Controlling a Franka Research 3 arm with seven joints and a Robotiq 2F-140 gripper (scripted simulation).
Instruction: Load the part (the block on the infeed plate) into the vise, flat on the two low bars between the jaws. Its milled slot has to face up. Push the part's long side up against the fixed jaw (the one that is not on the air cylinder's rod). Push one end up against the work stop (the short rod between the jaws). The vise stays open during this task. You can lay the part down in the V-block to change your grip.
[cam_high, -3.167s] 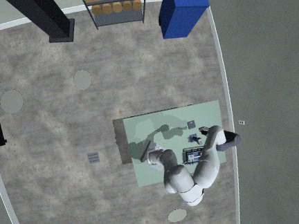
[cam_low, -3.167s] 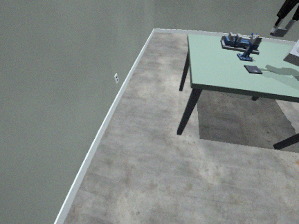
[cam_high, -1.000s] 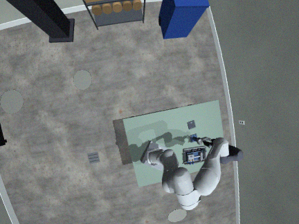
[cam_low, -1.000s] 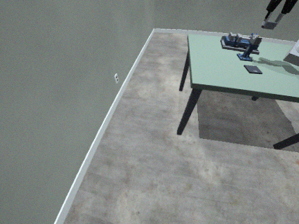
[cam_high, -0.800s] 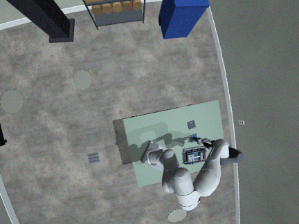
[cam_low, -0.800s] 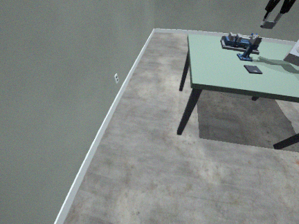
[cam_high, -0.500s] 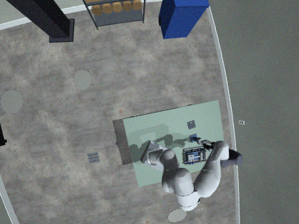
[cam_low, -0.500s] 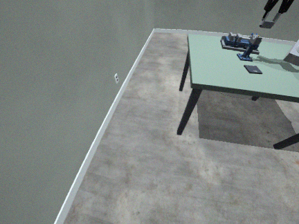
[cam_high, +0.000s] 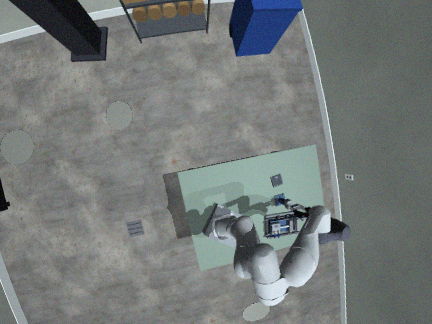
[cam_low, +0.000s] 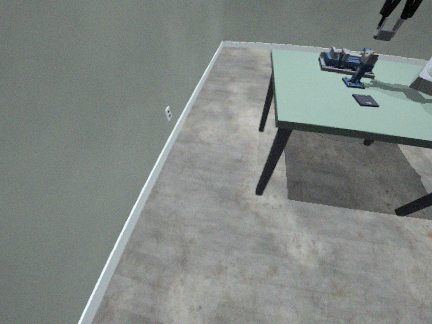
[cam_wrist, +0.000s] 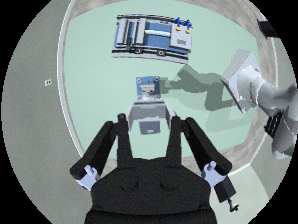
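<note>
Now: the part 3 cm below my hand. From my hand the other things lie so: vise: 22 cm below, 21 cm to the right, 2 cm ahead.
</note>
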